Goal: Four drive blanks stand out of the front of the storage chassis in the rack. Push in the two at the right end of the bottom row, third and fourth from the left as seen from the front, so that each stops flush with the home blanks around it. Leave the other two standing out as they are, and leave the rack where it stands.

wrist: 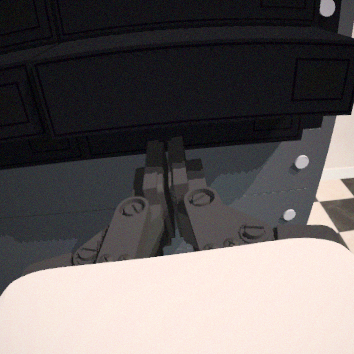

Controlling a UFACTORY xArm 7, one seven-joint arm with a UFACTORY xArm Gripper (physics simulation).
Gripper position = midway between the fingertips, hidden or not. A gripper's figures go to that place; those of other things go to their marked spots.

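My gripper [170, 162]: 0.14 m from the lens. Rack [255, 97], 0.10 m from the lens.
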